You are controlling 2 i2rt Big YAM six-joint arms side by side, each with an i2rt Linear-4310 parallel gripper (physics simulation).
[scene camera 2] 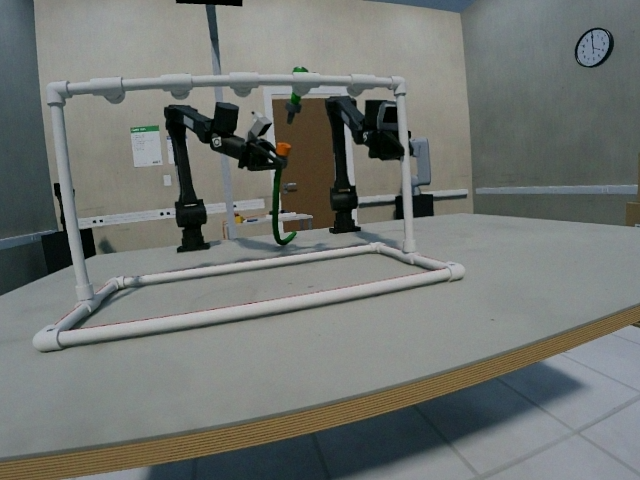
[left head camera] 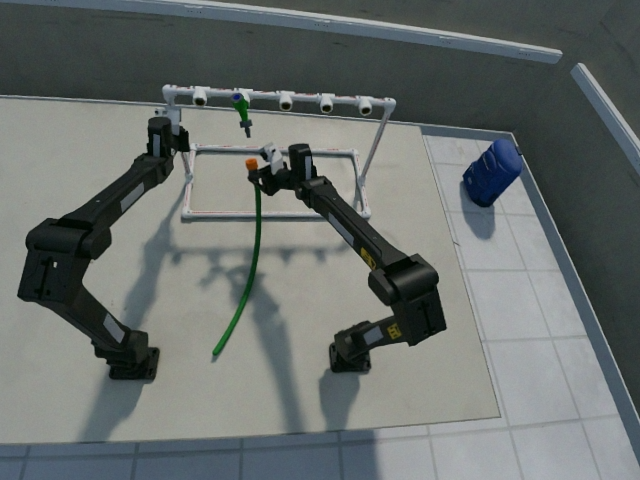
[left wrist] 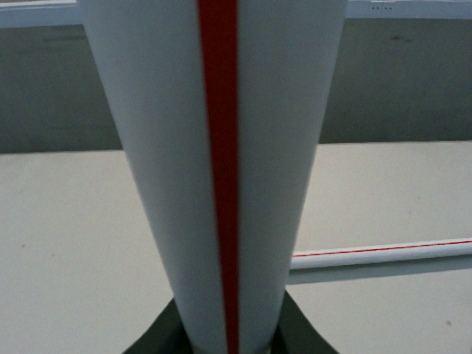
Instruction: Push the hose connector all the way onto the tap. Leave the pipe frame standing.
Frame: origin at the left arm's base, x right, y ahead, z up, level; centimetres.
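Seen in the pictures: left gripper, fingertip midpoint: (scene camera 2: 408, 151); right gripper, fingertip midpoint: (scene camera 2: 284, 165) (left head camera: 251, 175); left arm's base, origin of the base link: (scene camera 2: 344, 231) (left head camera: 135, 363); right arm's base, origin of the base link: (scene camera 2: 194, 249) (left head camera: 349, 357).
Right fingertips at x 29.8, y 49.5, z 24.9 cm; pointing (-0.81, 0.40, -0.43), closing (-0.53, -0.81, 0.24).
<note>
Pixels of each thing's top centre, then the offset from my right fingertips to it. "*": a spot on its surface instead. Level surfaces: height alone.
- green tap, surface spot: (scene camera 2: 294, 98) * dz +13.3, dx -2.0, dy +10.9 cm
- green hose, surface spot: (scene camera 2: 276, 201) * dz -8.9, dx +2.4, dy -4.6 cm
- table, its level: dz -24.9 cm
The green tap (left head camera: 240, 107) (scene camera 2: 294, 98) hangs from the second tee from the left in the left head camera; its grey nozzle (left head camera: 246, 126) (scene camera 2: 292, 111) points down. My right gripper (left head camera: 254, 176) (scene camera 2: 279, 162) is shut on the hose connector, just below its orange collar (left head camera: 251, 164) (scene camera 2: 283, 149). The connector is below the nozzle and apart from it. The green hose (left head camera: 256, 232) (scene camera 2: 276, 201) hangs from it to the table. My left gripper (left head camera: 184, 140) (scene camera 2: 400, 150) (left wrist: 232, 287) is shut on the upright pipe of the white pipe frame (left head camera: 273, 213) (scene camera 2: 405, 201) (left wrist: 270, 150), which stands.
Other white tees (left head camera: 285, 101) (scene camera 2: 179, 88) sit along the frame's top bar, to the right of the tap in the left head camera. The frame's base lies on the table (left head camera: 305, 392) (scene camera 2: 361, 356). A blue object (left head camera: 492, 173) stands on the tiled floor at the right.
</note>
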